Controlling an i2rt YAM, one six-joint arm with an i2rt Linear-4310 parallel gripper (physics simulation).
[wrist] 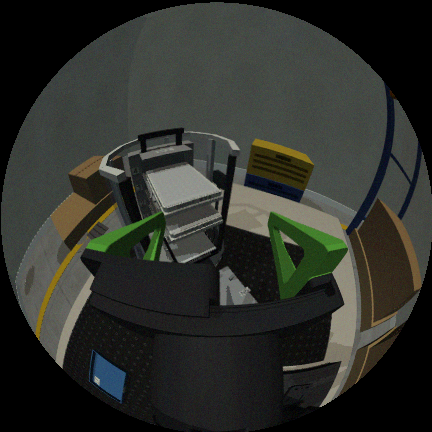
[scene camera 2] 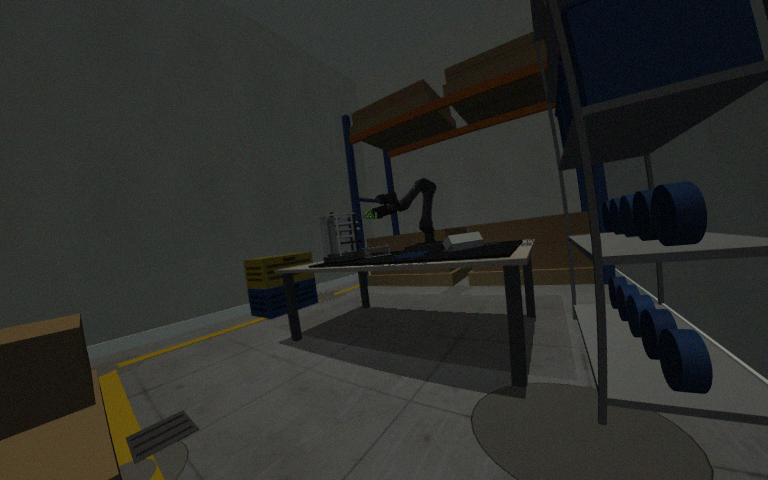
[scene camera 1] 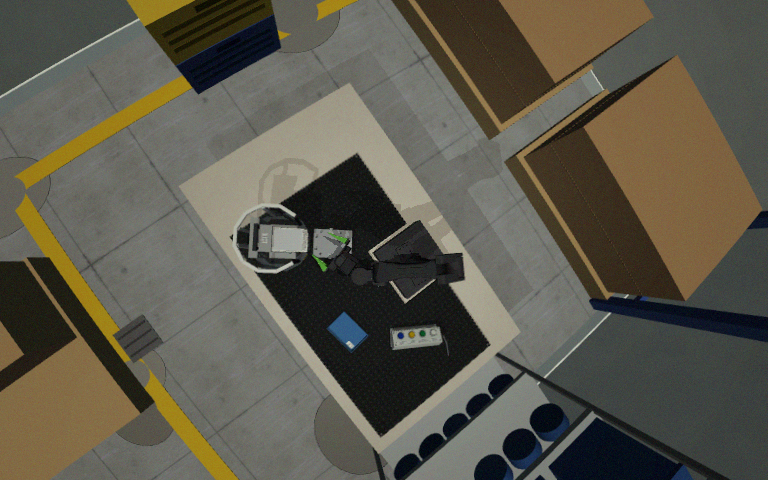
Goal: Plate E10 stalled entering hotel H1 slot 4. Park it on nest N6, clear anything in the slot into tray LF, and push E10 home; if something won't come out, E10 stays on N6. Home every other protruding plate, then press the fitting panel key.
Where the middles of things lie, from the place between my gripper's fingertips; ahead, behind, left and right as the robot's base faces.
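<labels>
From my hand, the round plate rack [scene camera 1: 252, 235] is 10 cm to the right of it and 14 cm ahead of it, and 11 cm below it. The blue pad [scene camera 1: 343, 328] is far to the left of my hand, a little ahead of it and far below it; going by their middles, it is the farthest from my hand of the things named here. As for the grey square plate [scene camera 1: 325, 243], I see it 1 cm to the left of my hand, 5 cm behind it and 21 cm below it.
</labels>
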